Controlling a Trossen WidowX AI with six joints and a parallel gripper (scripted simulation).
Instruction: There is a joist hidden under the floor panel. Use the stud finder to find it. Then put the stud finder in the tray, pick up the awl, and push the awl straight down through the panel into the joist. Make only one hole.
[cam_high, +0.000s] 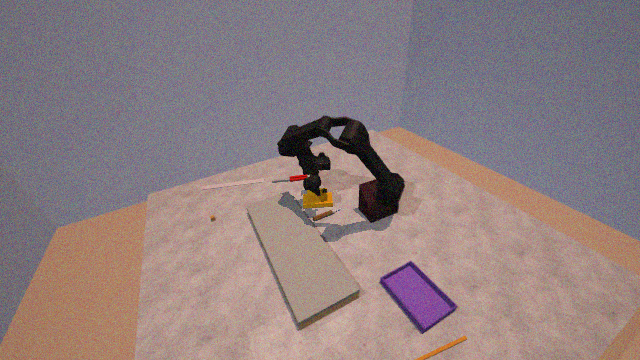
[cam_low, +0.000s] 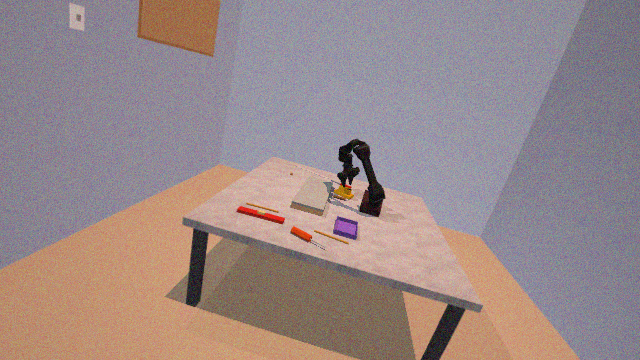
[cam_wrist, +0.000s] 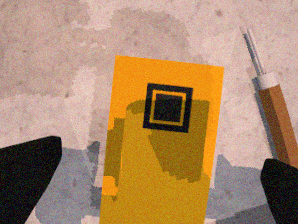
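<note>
Now: the yellow stud finder 30 mm below my gripper tip and 10 mm behind it. The rest, counted from my gripper tip: small orange block 400 mm ahead, 180 mm to the right, 60 mm below; then awl 90 mm to the left, 60 mm below, 10 mm ahead; then white stick 370 mm to the right, 250 mm ahead, 70 mm below.
</note>
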